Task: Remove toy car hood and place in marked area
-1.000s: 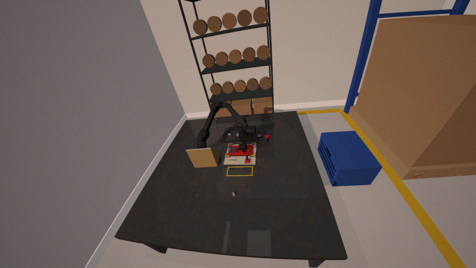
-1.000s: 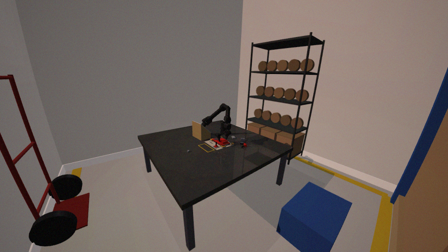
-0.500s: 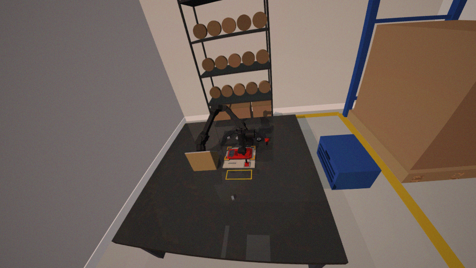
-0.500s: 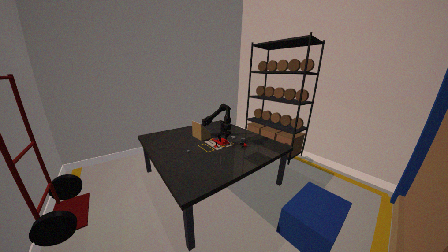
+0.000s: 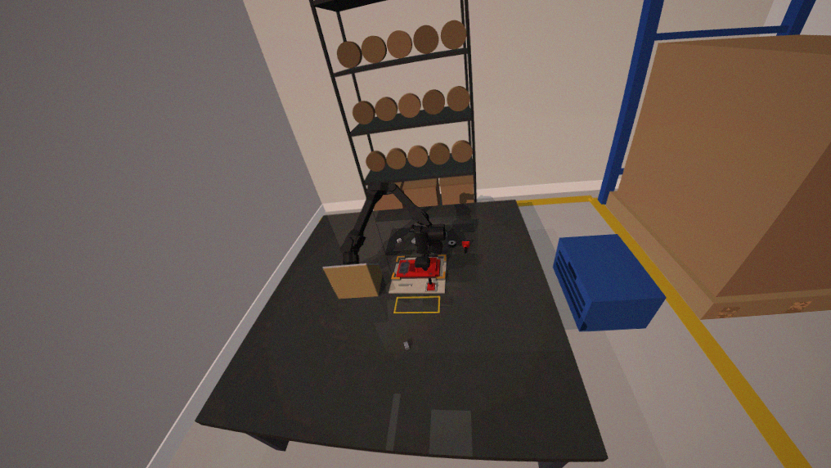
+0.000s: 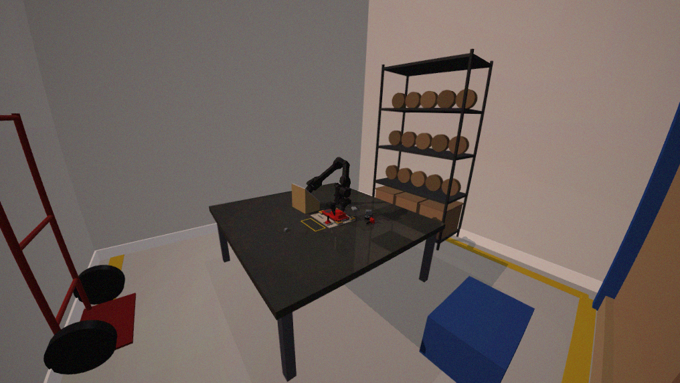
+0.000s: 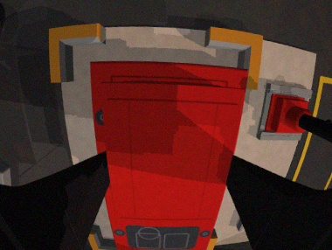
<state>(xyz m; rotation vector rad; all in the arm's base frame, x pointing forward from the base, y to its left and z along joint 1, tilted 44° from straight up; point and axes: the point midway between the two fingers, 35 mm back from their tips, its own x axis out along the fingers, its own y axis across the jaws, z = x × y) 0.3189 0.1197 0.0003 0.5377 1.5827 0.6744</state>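
Now: the grey base plate 30 mm behind my gripper tip, 10 mm to the right of it and 30 mm below it. Round my gripper tip: red hood right at my gripper tip.
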